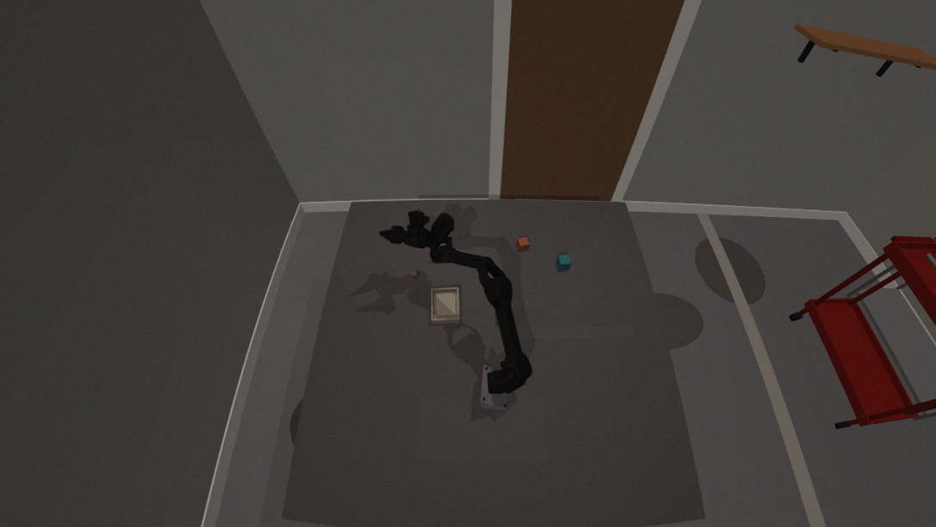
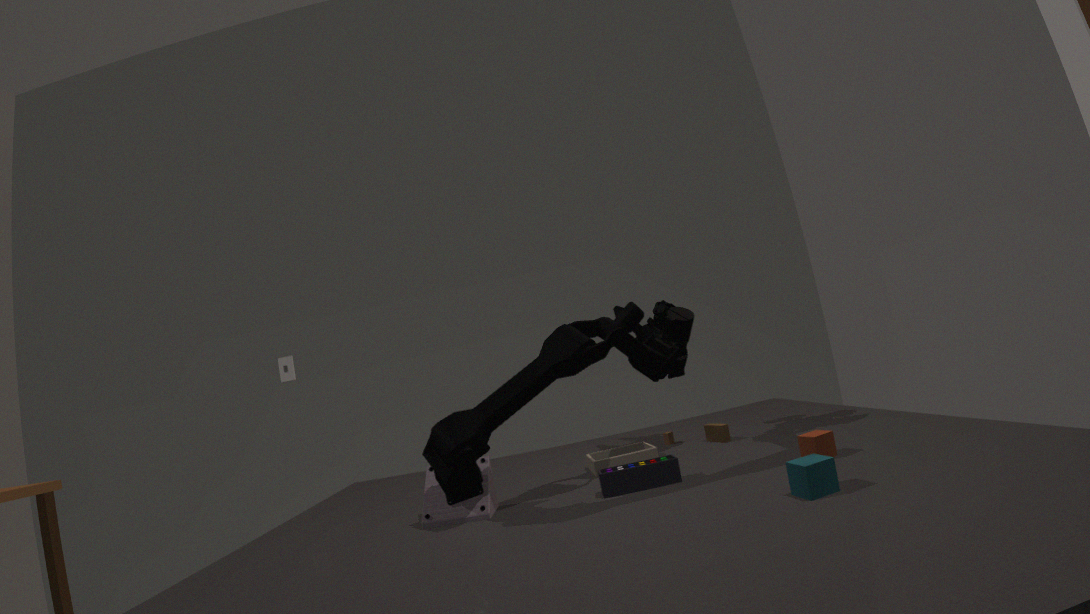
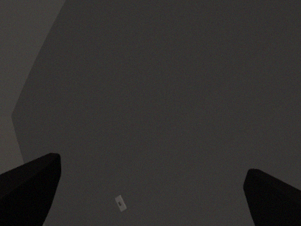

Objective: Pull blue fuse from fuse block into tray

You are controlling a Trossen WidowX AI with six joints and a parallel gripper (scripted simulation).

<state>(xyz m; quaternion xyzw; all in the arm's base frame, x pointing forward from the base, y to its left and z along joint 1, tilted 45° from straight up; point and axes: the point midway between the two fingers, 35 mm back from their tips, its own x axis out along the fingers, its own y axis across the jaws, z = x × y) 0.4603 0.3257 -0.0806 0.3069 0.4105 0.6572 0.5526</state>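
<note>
Now: gripper tip 38 cm to the left of the blue fuse, 29 cm above it and 13 cm past it. Round my gripper tip: beige tray (31 cm below, 16 cm to the right, 11 cm behind); orange cube (49 cm to the right, 30 cm below, 15 cm ahead); teal cube (64 cm to the right, 30 cm below, 5 cm ahead).
</note>
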